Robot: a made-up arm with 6 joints. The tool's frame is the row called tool.
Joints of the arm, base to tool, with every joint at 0 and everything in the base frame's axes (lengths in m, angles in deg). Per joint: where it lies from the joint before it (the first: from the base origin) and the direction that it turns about. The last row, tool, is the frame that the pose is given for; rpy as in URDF.
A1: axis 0 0 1 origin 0.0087 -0.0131 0.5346
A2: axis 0 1 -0.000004 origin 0.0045 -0.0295 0.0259
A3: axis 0 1 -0.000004 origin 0.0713 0.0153 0.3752
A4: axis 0 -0.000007 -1 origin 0.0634 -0.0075 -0.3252
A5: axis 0 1 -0.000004 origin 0.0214 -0.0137 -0.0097
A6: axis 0 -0.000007 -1 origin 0.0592 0.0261 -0.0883
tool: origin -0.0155 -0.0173 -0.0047 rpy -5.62 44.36 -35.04
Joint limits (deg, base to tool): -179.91..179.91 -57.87..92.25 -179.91..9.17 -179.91..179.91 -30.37..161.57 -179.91..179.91
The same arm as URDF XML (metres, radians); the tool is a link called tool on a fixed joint. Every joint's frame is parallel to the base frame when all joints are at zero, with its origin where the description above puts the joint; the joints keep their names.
<robot name="arm">
<joint name="tool_joint" type="fixed"><parent link="link6"/><child link="tool"/><origin xyz="-0.0155 -0.0173 -0.0047" rpy="-0.0981 0.7742 -0.6116"/></joint>
<joint name="A6" type="revolute"><parent link="link5"/><child link="link6"/><origin xyz="0.0592 0.0261 -0.0883" rpy="0.0000 0.0000 0.0000"/><axis xyz="0 0 -1"/><limit lower="-3.1400" upper="3.1400"/></joint>
<joint name="A5" type="revolute"><parent link="link4"/><child link="link5"/><origin xyz="0.0214 -0.0137 -0.0097" rpy="0.0000 0.0000 0.0000"/><axis xyz="0 1 0"/><limit lower="-0.5301" upper="2.8199"/></joint>
<joint name="A4" type="revolute"><parent link="link3"/><child link="link4"/><origin xyz="0.0634 -0.0075 -0.3252" rpy="0.0000 0.0000 0.0000"/><axis xyz="0 0 -1"/><limit lower="-3.1400" upper="3.1400"/></joint>
<joint name="A3" type="revolute"><parent link="link2"/><child link="link3"/><origin xyz="0.0713 0.0153 0.3752" rpy="0.0000 0.0000 0.0000"/><axis xyz="0 1 0"/><limit lower="-3.1400" upper="0.1600"/></joint>
<joint name="A2" type="revolute"><parent link="link1"/><child link="link2"/><origin xyz="0.0045 -0.0295 0.0259" rpy="0.0000 0.0000 0.0000"/><axis xyz="0 1 0"/><limit lower="-1.0100" upper="1.6101"/></joint>
<joint name="A1" type="revolute"><parent link="base"/><child link="link1"/><origin xyz="0.0087 -0.0131 0.5346" rpy="0.0000 0.0000 0.0000"/><axis xyz="0 0 1"/><limit lower="-3.1400" upper="3.1400"/></joint>
<link name="base"/>
<link name="link1"/>
<link name="link2"/>
<link name="link3"/>
<link name="link4"/>
<link name="link5"/>
<link name="link6"/>
<link name="tool"/>
</robot>

